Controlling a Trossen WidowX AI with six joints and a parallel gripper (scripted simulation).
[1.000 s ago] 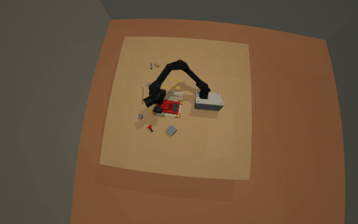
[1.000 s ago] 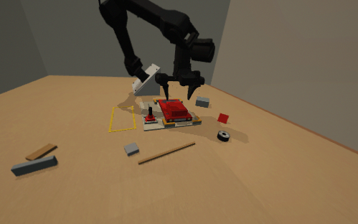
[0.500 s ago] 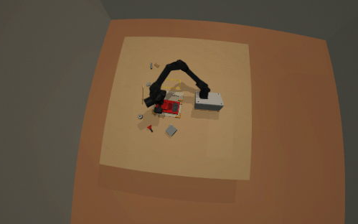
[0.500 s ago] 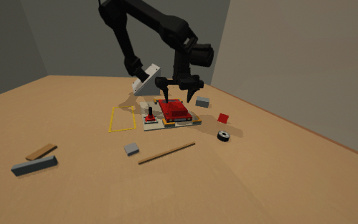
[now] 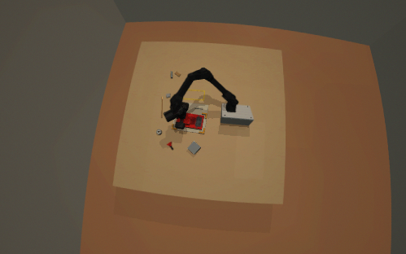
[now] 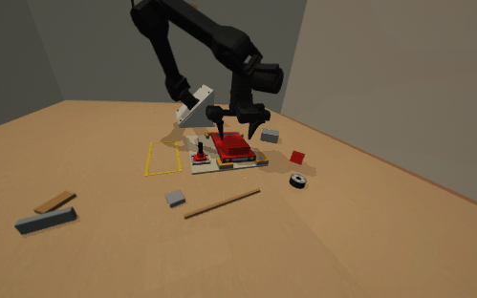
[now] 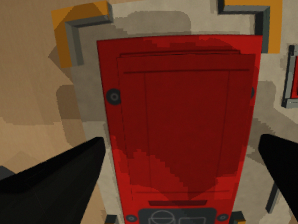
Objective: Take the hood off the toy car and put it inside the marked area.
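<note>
The red hood is 1 cm below my gripper tip. Also, from my gripper tip: grey engine block 3 cm below; black wheel 19 cm ahead, 10 cm to the left, 4 cm below; thin wooden rod 19 cm ahead, 10 cm to the right, 5 cm below.
</note>
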